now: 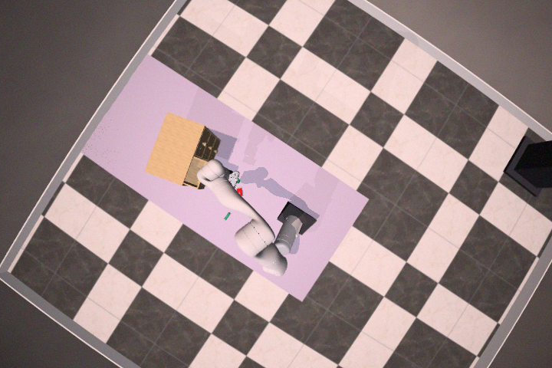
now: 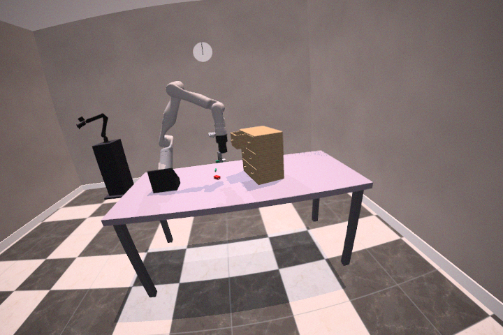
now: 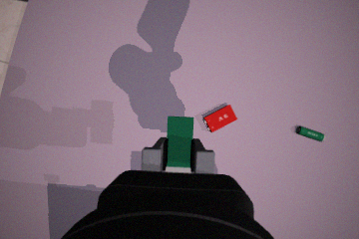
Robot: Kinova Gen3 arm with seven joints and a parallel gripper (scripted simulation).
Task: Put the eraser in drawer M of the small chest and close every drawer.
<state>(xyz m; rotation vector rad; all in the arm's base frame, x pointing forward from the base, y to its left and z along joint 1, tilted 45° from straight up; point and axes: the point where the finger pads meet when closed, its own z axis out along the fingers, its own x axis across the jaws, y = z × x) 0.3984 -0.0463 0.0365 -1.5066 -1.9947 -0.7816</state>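
Right now the drawer is 190 mm ahead of my hand, 80 mm to the left of it and 80 mm above it. From my hand the other things lie so: eraser 10 mm ahead, 20 mm below; small red block 40 mm behind, 50 mm to the left, 150 mm below; green piece 70 mm behind, 210 mm to the left, 150 mm below.
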